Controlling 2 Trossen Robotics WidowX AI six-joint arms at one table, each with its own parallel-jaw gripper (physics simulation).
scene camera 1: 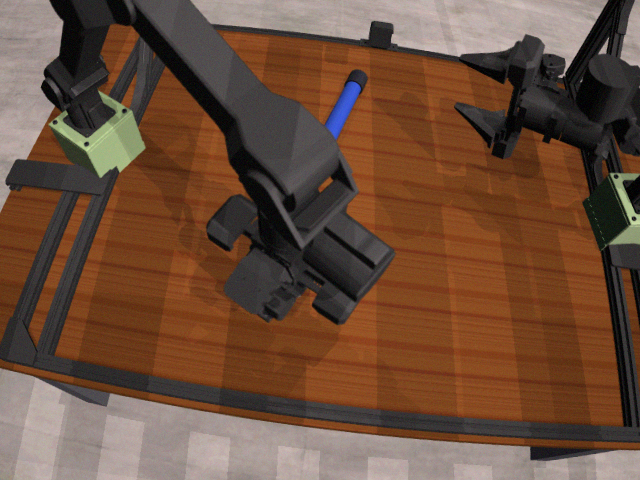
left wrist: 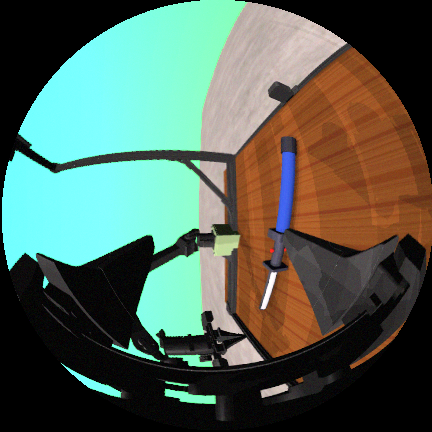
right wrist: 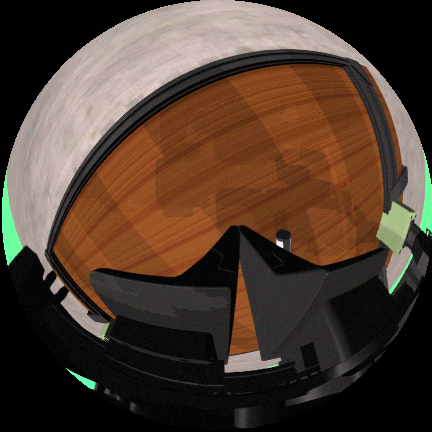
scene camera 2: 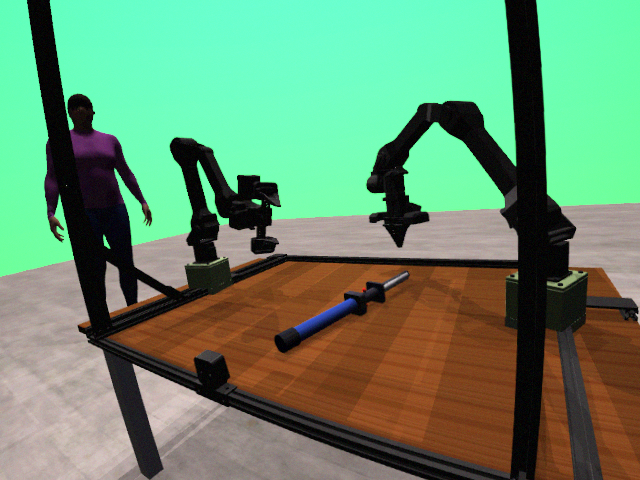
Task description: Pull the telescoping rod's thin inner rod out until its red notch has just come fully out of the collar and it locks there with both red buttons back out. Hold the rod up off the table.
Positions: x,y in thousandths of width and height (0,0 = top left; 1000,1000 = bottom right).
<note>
My left gripper (scene camera 1: 715,172) is open, with nothing in its grasp. My right gripper (scene camera 1: 446,595) is shut, with nothing in its grasp. Also in view: a telescoping rod (scene camera 2: 554,630).
The telescoping rod is seen too in scene camera 1 (scene camera 1: 557,170) and in the left wrist view (left wrist: 666,332). My left gripper also shows in the left wrist view (left wrist: 508,554) and in scene camera 2 (scene camera 2: 435,470). My right gripper shows as well in the left wrist view (left wrist: 568,777), in the right wrist view (right wrist: 547,538) and in scene camera 2 (scene camera 2: 624,516).
</note>
